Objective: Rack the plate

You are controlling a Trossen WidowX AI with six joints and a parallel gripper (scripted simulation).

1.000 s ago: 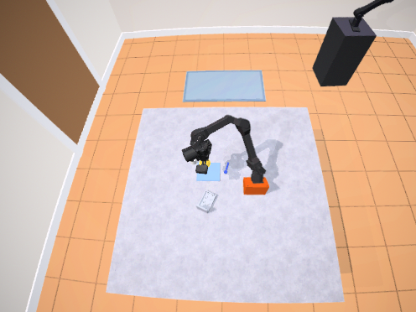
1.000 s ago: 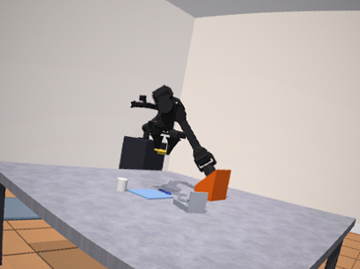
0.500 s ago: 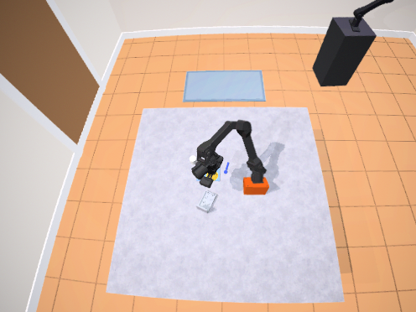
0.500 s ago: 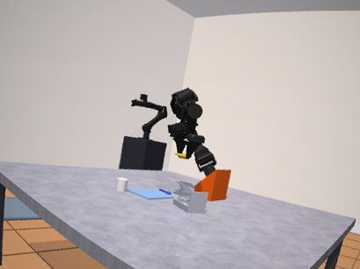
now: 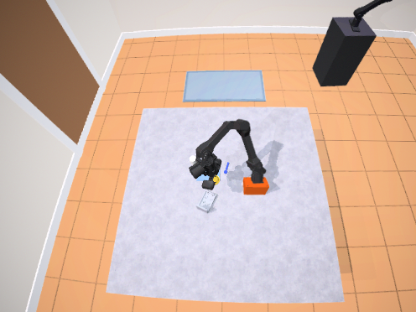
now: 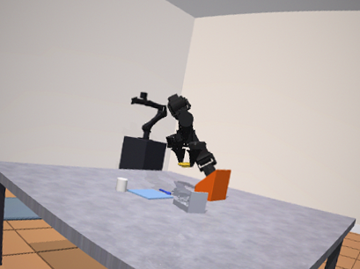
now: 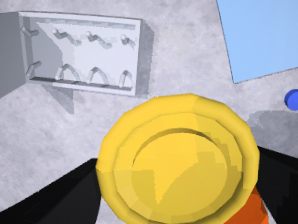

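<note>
My gripper tip is now 13 cm above the dish rack, 8 cm to the right of it and 6 cm short of it. From my gripper tip the other things lie so: blue utensil 14 cm below, 13 cm to the right, 8 cm behind; yellow plate 1 cm above; blue placemat 15 cm below, 13 cm to the right, 4 cm ahead.
</note>
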